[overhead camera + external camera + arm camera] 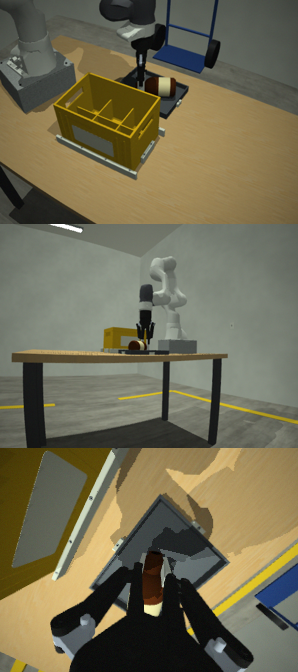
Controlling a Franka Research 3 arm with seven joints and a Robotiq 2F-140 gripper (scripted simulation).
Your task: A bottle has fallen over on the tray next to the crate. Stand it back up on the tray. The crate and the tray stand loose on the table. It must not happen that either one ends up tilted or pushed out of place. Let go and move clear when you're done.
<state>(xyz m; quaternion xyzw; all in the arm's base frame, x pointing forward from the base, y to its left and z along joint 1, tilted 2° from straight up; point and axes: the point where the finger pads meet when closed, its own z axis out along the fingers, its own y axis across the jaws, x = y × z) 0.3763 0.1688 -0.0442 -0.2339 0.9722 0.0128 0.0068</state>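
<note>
Right now the bottle is 5 cm ahead of my hand, 2 cm to the left of it and 2 cm below it. From my hand the other things lie so: yellow crate 25 cm to the right, 3 cm ahead, 2 cm above; tray 5 cm below, 3 cm ahead, 2 cm to the left.
</note>
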